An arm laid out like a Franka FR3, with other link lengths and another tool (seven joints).
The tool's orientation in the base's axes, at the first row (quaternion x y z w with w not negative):
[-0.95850 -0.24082 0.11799 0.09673]
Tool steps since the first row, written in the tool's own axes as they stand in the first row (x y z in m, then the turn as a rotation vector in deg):
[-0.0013 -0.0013 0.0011 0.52 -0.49 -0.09]
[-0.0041 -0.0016 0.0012 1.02 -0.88 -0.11]
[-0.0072 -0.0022 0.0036 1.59 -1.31 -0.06]
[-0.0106 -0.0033 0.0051 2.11 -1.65 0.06]
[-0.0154 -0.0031 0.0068 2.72 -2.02 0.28]
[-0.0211 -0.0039 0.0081 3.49 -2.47 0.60]
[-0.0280 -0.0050 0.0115 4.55 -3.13 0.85]
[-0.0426 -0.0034 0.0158 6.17 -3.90 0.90]
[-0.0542 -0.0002 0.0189 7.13 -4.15 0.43]
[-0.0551 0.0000 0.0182 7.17 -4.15 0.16]
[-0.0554 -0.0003 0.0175 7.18 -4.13 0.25]
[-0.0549 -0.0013 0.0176 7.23 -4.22 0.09]
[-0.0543 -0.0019 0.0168 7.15 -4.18 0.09]
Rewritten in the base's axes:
[-0.0020 0.0006 -0.0005 0.25 0.66 0.11]
[-0.0045 -0.0004 0.0000 0.52 1.24 0.13]
[-0.0081 -0.0011 -0.0016 0.80 1.90 0.09]
[-0.0119 -0.0016 -0.0022 1.07 2.46 -0.04]
[-0.0164 -0.0039 -0.0030 1.37 3.10 -0.27]
[-0.0220 -0.0058 -0.0030 1.74 3.91 -0.60]
[-0.0293 -0.0078 -0.0047 2.29 5.02 -0.87]
[-0.0423 -0.0157 -0.0066 3.33 6.48 -1.02]
[-0.0516 -0.0237 -0.0082 4.17 7.10 -0.69]
[-0.0521 -0.0244 -0.0075 4.27 7.09 -0.43]
[-0.0523 -0.0243 -0.0067 4.27 7.08 -0.53]
[-0.0524 -0.0232 -0.0066 4.31 7.17 -0.36]
[-0.0519 -0.0225 -0.0058 4.26 7.09 -0.36]

